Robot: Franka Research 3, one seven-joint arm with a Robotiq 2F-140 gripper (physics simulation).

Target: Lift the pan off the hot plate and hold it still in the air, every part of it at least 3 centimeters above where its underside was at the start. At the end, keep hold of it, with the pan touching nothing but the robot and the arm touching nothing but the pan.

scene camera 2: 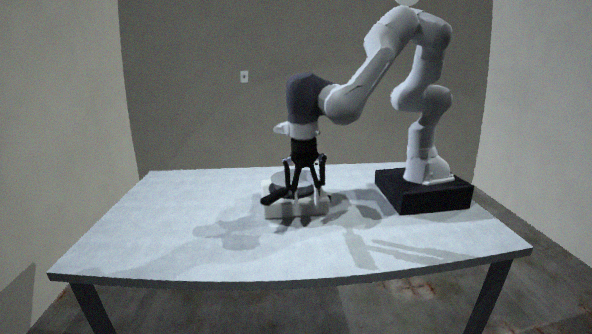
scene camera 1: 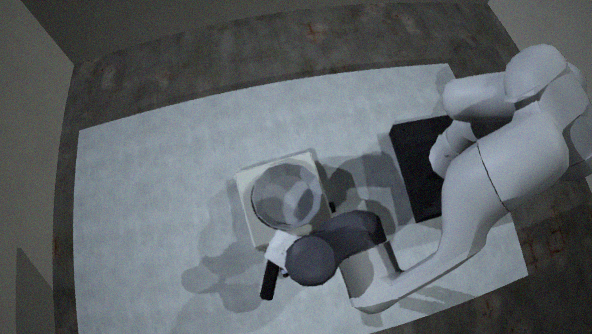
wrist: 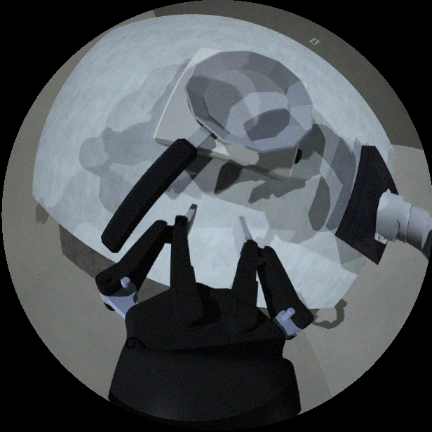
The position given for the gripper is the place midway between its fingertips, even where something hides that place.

In view: the gripper (scene camera 2: 306, 206), a grey round pan (scene camera 1: 287, 196) and a cream hot plate (scene camera 1: 261, 233).
The grey round pan also shows in the wrist view (wrist: 245, 98). The gripper also shows in the wrist view (wrist: 215, 218).
